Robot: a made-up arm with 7 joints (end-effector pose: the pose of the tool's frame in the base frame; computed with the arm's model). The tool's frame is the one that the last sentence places. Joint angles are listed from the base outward.
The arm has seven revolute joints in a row. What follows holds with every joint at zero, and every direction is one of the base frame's.
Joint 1 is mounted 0.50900 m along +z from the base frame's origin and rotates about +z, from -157.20 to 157.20 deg.
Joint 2 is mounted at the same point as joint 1 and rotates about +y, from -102.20 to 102.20 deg.
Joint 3 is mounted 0.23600 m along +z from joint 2 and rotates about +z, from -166.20 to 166.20 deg.
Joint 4 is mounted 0.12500 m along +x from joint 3 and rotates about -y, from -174.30 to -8.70 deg.
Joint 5 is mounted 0.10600 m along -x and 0.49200 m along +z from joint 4 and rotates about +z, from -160.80 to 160.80 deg.
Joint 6 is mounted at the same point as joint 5 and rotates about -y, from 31.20 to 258.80 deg.
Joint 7 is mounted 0.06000 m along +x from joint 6 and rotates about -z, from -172.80 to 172.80 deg.
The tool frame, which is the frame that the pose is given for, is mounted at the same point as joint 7; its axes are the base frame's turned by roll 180.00, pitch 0.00 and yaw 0.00 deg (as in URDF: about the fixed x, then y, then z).
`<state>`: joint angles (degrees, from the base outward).
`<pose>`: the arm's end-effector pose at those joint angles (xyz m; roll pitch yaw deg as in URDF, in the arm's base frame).
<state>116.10 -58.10 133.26 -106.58 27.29 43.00 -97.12</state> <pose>-0.2528 -0.5366 0.1938 -82.92 16.10 -30.88</pose>
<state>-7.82 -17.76 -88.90 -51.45 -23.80 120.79 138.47</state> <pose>-0.2487 -0.4364 1.1627 -121.34 42.71 135.73</pose>
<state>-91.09 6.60 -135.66 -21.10 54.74 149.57 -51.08</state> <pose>-0.0986 0.0748 1.2949 30.31 -34.76 -50.62</pose>
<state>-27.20 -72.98 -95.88 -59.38 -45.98 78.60 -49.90</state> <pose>-0.7770 -0.2139 0.6229 -157.26 -15.47 -97.81</pose>
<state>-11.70 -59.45 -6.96 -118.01 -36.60 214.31 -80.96</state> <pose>0.1624 -0.0777 1.0993 24.57 21.53 63.86</pose>
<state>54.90 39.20 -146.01 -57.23 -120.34 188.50 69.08</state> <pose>0.2946 -0.1311 1.1828 38.63 5.09 29.38</pose>
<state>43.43 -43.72 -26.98 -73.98 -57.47 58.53 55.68</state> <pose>0.2585 -0.1766 1.2249 -169.21 -26.48 -78.55</pose>
